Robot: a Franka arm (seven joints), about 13 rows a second.
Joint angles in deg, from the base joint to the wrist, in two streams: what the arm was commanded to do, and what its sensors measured. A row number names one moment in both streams.
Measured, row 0: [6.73 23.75 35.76 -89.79 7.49 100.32 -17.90]
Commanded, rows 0 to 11: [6.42 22.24 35.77 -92.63 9.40 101.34 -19.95]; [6.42 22.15 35.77 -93.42 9.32 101.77 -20.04]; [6.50 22.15 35.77 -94.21 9.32 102.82 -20.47]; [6.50 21.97 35.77 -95.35 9.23 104.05 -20.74]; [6.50 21.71 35.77 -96.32 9.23 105.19 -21.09]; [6.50 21.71 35.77 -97.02 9.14 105.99 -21.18]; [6.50 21.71 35.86 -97.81 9.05 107.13 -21.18]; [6.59 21.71 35.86 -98.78 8.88 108.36 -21.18]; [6.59 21.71 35.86 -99.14 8.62 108.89 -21.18]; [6.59 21.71 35.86 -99.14 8.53 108.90 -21.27]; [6.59 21.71 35.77 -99.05 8.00 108.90 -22.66]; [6.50 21.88 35.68 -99.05 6.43 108.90 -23.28]
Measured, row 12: [6.75 23.52 35.93 -97.58 7.38 107.91 -20.72]
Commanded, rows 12 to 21: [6.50 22.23 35.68 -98.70 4.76 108.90 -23.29]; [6.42 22.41 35.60 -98.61 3.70 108.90 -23.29]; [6.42 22.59 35.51 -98.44 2.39 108.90 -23.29]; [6.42 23.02 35.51 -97.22 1.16 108.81 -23.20]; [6.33 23.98 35.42 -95.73 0.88 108.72 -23.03]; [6.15 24.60 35.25 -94.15 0.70 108.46 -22.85]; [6.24 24.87 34.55 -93.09 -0.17 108.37 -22.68]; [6.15 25.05 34.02 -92.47 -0.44 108.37 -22.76]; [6.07 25.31 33.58 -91.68 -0.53 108.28 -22.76]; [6.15 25.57 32.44 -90.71 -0.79 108.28 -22.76]
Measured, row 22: [6.09 23.99 33.59 -93.77 0.20 108.51 -21.75]
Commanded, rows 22 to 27: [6.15 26.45 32.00 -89.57 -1.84 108.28 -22.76]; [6.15 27.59 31.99 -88.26 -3.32 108.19 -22.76]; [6.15 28.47 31.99 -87.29 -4.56 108.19 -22.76]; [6.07 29.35 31.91 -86.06 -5.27 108.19 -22.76]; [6.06 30.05 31.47 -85.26 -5.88 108.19 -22.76]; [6.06 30.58 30.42 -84.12 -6.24 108.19 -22.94]
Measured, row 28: [5.92 28.03 31.38 -88.03 -4.43 108.52 -21.82]
